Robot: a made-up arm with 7 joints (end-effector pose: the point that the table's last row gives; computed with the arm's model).
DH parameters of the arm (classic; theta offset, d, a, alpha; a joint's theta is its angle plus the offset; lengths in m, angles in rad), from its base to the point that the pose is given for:
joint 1: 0 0.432 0 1.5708
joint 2: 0 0.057 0 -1.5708
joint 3: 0 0.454 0.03 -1.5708
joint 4: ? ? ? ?
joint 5: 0 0.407 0 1.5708
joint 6: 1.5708 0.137 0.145 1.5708
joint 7: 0 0.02 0 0
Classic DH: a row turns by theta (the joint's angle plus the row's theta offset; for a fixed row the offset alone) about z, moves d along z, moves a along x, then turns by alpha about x.
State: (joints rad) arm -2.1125 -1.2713 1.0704 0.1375 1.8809 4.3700 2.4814
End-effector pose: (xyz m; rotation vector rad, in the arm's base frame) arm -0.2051 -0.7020 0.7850 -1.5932 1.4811 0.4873
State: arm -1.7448 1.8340 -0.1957 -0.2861 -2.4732 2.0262 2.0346
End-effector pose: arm 0.3386 0.7247 0.2117 -1.3693 1.0166 0.3100
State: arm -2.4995 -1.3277 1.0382 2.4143 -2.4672 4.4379 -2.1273
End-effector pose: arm -0.0763 -0.4877 0.3799 -0.7911 -0.4480 1.3981
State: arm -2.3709 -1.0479 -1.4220 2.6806 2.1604 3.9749 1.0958
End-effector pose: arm -0.2882 -0.0811 0.3143 0.2438 0.6147 -1.1657
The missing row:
joint 4: 0 0.064 -0.015 1.5708
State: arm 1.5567 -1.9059 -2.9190 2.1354 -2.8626 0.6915 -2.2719
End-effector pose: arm 0.3757 0.2721 0.7676 -0.1864 0.8267 2.5578
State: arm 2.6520 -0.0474 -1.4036 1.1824 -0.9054 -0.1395 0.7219
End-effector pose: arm 0.2031 0.5247 1.1819 2.5265 0.3547 1.2356
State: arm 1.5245 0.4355 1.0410 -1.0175 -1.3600 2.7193 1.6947
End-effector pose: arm 0.2379 -0.4298 0.7470 1.8620 0.7601 -0.6546
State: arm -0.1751 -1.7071 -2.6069 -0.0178 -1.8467 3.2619 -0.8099
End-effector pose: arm 0.6589 -0.2025 0.1800 0.6577 -1.8946 1.2455
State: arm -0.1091 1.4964 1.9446 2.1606 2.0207 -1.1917 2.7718
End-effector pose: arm -0.1738 0.2172 0.0758 1.0205 -1.2112 0.0777
